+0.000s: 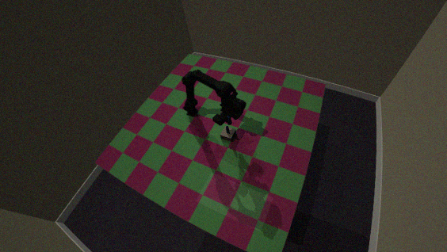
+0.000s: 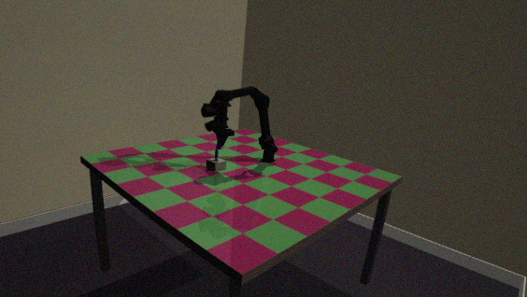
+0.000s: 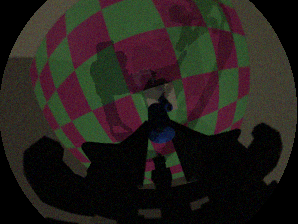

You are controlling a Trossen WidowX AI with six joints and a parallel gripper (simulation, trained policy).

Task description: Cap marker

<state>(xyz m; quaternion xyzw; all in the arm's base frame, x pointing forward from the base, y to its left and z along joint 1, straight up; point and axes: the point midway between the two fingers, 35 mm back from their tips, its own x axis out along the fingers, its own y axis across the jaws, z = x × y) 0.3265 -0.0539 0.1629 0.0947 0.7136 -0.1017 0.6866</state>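
My gripper tip is 110 mm above the tan holder block and 30 mm to the left of it. Also, from my gripper tip: blue cap 10 mm ahead, 10 mm above.
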